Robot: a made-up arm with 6 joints. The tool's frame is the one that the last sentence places.
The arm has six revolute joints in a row. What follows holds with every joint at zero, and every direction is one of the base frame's. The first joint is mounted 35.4 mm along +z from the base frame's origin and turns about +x. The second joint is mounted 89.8 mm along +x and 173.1 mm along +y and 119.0 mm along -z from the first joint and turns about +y. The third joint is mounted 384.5 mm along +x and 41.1 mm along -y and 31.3 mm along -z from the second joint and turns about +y. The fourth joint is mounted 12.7 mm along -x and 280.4 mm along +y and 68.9 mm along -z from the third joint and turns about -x. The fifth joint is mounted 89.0 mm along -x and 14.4 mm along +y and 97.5 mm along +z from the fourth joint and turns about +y. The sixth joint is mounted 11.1 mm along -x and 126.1 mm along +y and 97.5 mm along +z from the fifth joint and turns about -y. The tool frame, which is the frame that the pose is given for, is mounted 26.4 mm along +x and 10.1 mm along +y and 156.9 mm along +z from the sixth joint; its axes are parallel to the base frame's.
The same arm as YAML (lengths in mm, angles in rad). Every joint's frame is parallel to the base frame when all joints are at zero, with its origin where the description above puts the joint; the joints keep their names.
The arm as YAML. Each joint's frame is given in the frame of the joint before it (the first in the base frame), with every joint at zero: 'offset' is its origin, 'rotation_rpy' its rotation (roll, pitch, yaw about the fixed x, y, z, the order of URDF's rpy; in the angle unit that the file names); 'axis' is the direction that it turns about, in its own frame. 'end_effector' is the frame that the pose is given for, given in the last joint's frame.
length_unit: mm
angle_unit: rad
chain:
  - id: joint 1
    offset: [0.0, 0.0, 35.4]
    rotation_rpy: [0.0, 0.0, 0.0]
    axis: [1.0, 0.0, 0.0]
  - id: joint 2
    offset: [89.8, 173.1, -119.0]
    rotation_rpy: [0.0, 0.0, 0.0]
    axis: [0.0, 1.0, 0.0]
  - id: joint 3
    offset: [384.5, -41.1, -31.3]
    rotation_rpy: [0.0, 0.0, 0.0]
    axis: [0.0, 1.0, 0.0]
  - id: joint 4
    offset: [-12.7, 280.4, -68.9]
    rotation_rpy: [0.0, 0.0, 0.0]
    axis: [-1.0, 0.0, 0.0]
  - id: joint 5
    offset: [-89.0, 14.4, 97.5]
    rotation_rpy: [0.0, 0.0, 0.0]
    axis: [0.0, 1.0, 0.0]
  - id: joint 6
    offset: [-11.1, 126.1, 97.5]
    rotation_rpy: [0.0, 0.0, 0.0]
    axis: [0.0, -1.0, 0.0]
end_effector:
  offset: [26.4, 10.1, 156.9]
  rotation_rpy: [0.0, 0.0, 0.0]

